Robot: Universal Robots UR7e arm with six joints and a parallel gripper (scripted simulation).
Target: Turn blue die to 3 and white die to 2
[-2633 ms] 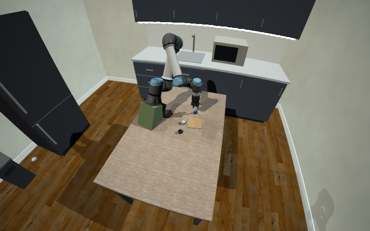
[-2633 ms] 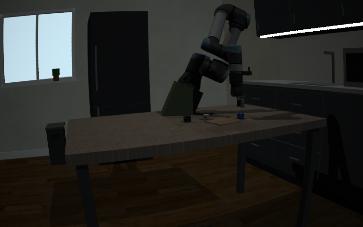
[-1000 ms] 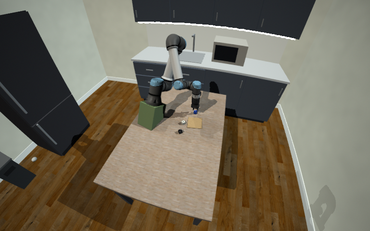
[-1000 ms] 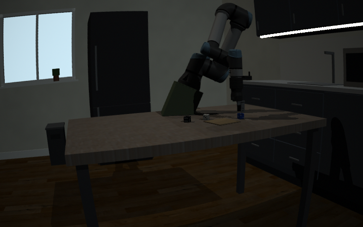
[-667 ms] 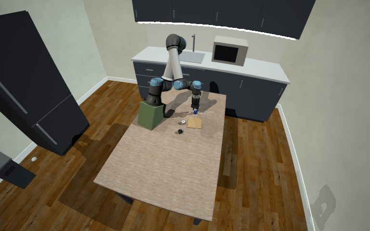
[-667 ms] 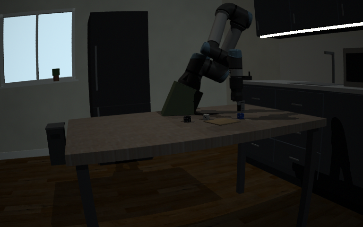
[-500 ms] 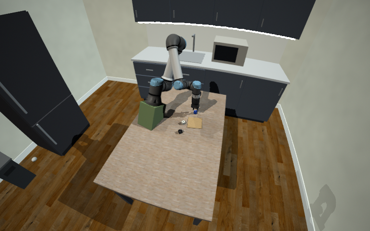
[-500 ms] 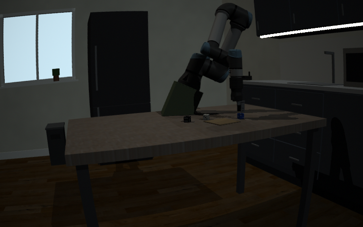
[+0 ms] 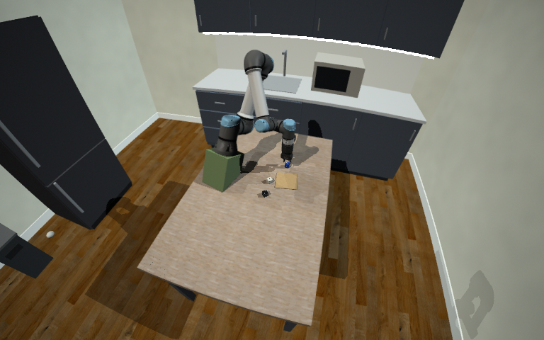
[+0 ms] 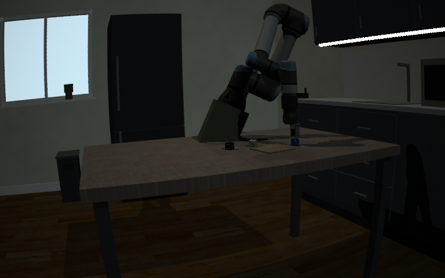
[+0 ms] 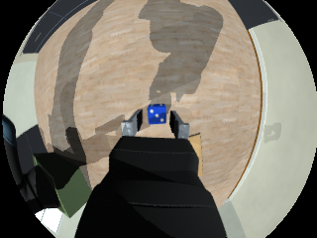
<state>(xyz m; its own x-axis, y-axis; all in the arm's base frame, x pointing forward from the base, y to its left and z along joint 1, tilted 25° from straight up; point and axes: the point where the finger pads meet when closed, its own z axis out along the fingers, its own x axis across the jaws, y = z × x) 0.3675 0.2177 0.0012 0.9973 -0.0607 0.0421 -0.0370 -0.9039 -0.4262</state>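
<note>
The blue die is 4 cm below my hand. From my hand the other things lie so: black die (4 cm behind, 30 cm to the right, 4 cm below); white die (6 cm behind, 19 cm to the right, 4 cm below); tan mat (4 cm ahead, 13 cm to the right, 5 cm below).
</note>
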